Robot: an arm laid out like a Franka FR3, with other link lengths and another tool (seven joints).
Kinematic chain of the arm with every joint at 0, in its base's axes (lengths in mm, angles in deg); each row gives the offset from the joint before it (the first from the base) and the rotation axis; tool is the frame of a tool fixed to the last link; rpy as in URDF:
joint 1: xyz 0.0 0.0 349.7 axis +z
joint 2: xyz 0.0 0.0 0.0 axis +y
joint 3: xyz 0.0 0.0 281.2 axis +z
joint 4: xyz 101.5 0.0 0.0 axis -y
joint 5: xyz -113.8 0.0 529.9 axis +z
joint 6: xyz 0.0 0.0 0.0 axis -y
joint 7: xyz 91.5 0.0 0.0 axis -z
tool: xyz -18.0 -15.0 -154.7 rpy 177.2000 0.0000 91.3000
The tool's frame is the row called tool.
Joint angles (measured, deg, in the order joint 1, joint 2, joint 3, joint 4, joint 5, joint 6, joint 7), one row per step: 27.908 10.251 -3.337 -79.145 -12.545 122.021 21.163; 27.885 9.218 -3.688 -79.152 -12.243 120.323 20.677; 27.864 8.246 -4.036 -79.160 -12.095 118.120 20.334; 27.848 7.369 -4.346 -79.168 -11.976 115.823 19.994; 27.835 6.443 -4.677 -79.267 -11.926 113.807 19.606; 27.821 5.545 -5.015 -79.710 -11.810 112.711 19.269; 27.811 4.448 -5.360 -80.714 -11.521 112.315 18.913; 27.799 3.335 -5.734 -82.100 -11.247 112.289 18.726; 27.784 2.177 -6.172 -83.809 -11.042 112.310 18.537; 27.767 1.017 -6.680 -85.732 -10.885 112.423 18.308; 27.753 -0.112 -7.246 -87.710 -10.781 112.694 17.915; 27.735 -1.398 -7.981 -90.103 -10.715 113.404 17.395
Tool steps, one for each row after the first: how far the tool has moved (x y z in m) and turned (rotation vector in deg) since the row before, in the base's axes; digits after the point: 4 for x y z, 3 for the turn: -0.0050 -0.0088 0.0105 -0.250 0.678 -0.344; -0.0057 -0.0094 0.0084 -0.510 1.140 -0.560; -0.0058 -0.0088 0.0067 -0.582 1.315 -0.530; -0.0057 -0.0089 0.0070 -0.551 1.088 -0.442; -0.0041 -0.0077 0.0047 -0.251 0.634 -0.288; -0.0037 -0.0070 0.0024 0.045 0.414 -0.111; -0.0029 -0.0069 -0.0010 0.123 0.414 -0.214; -0.0025 -0.0079 -0.0041 -0.009 0.610 -0.276; -0.0020 -0.0087 -0.0064 -0.095 0.713 -0.297; -0.0015 -0.0094 -0.0072 -0.173 0.640 -0.177; -0.0008 -0.0116 -0.0091 -0.154 0.487 -0.152
